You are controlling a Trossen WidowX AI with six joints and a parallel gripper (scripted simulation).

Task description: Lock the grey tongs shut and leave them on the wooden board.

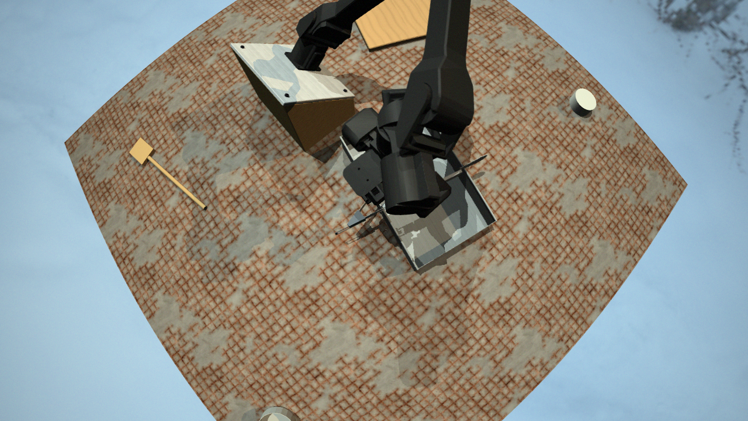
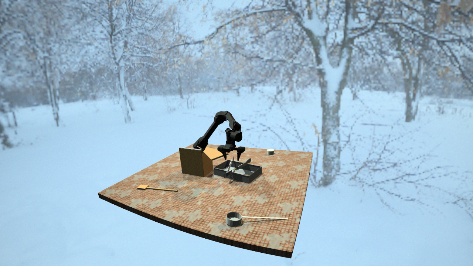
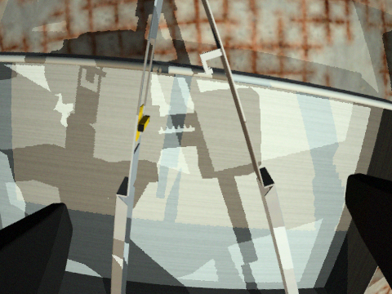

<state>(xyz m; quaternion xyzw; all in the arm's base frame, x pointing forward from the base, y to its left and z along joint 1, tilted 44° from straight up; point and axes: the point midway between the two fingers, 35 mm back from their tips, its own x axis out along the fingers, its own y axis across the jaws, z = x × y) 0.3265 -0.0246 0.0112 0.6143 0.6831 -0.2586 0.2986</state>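
My gripper tip is 30 mm short of the yellow piece, 10 mm to the left of it and 60 mm above it. Round my gripper tip: wooden board: 470 mm behind, 350 mm to the left, 120 mm below; then small white cylinder: 90 mm ahead, 570 mm to the left, 110 mm below; then grey roasting tin: 10 mm ahead, 60 mm to the left, 100 mm below.
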